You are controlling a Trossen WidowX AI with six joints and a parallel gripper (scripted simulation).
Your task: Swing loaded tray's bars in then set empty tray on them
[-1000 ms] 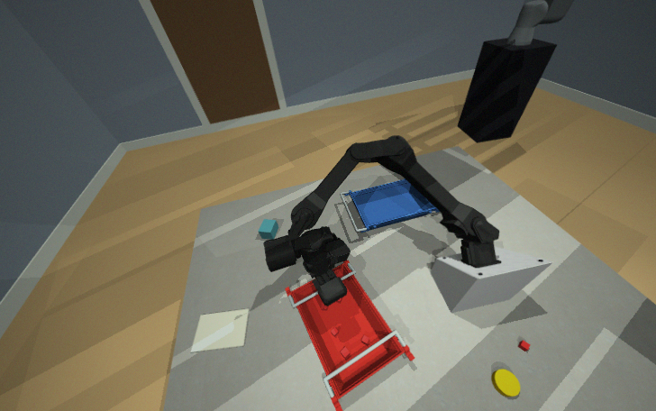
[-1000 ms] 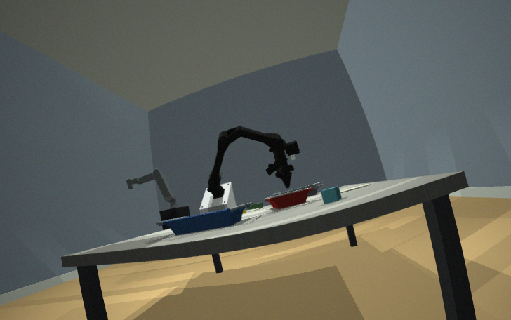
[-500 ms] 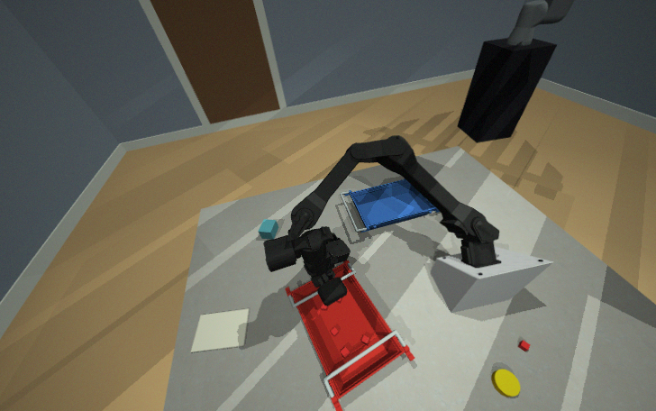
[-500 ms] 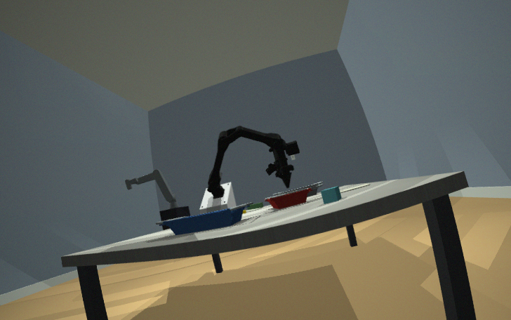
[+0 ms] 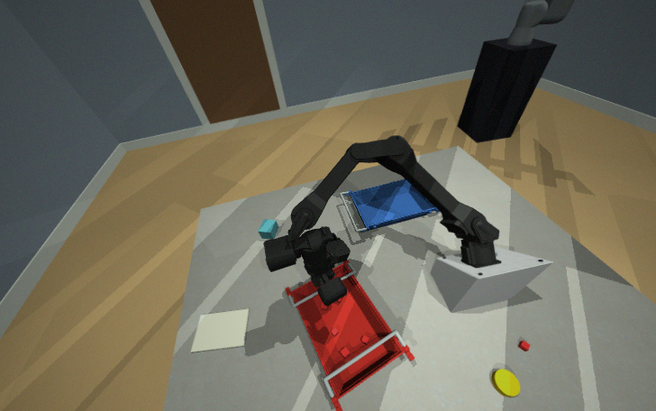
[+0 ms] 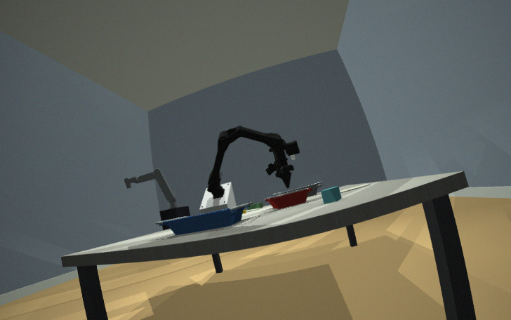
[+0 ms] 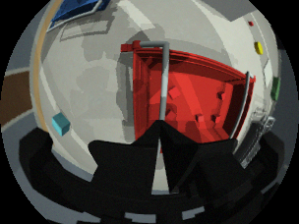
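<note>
The blue tray is 30 cm behind my gripper tip, 29 cm to the right of it and 5 cm below it. The rest, counted from my gripper tip: yellow disc (38 cm behind, 29 cm to the left, 8 cm below); then green block (62 cm to the left, 38 cm behind, 7 cm below); then teal cube (29 cm to the right, 18 cm ahead, 7 cm below).
</note>
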